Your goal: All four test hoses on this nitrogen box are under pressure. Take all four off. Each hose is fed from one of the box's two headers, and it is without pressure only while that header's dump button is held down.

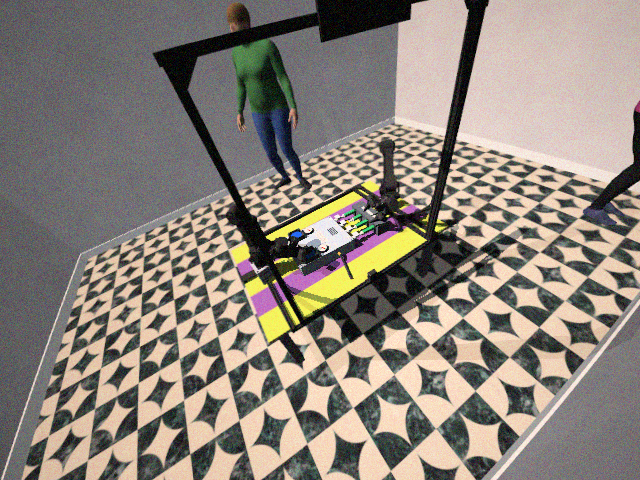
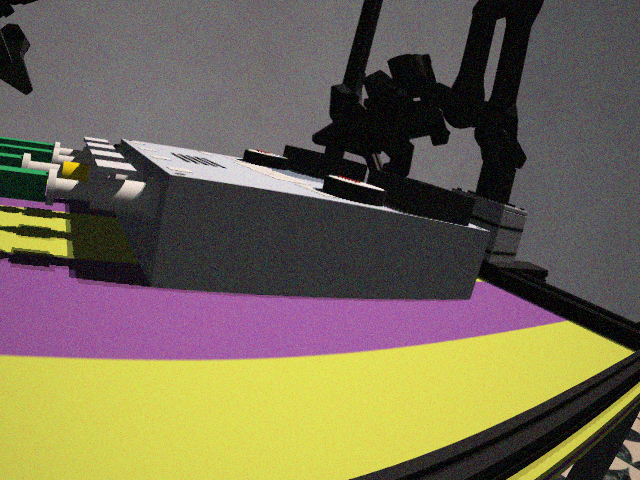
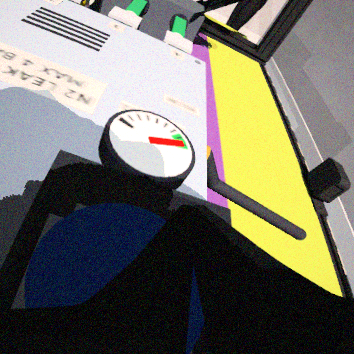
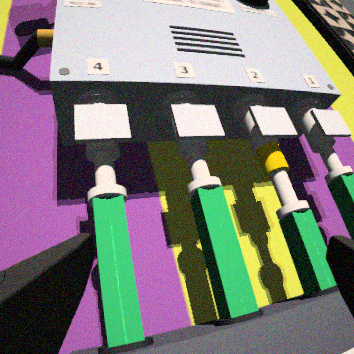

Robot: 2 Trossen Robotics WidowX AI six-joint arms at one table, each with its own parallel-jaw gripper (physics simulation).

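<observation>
The grey nitrogen box stands on the yellow and purple mat. Four green hoses sit in its numbered ports: hose 4, hose 3, hose 2 with a yellow band, and hose 1. My right gripper is open and empty just in front of the hoses. My left gripper is shut, with its fingers down on a dark blue dump button. The gauge beside it has its red needle at the green mark. The other blue button is uncovered.
A grey lever sticks out from the box's side. A black gantry spans the table. A person in a green top stands behind. A black block sits on the table rim.
</observation>
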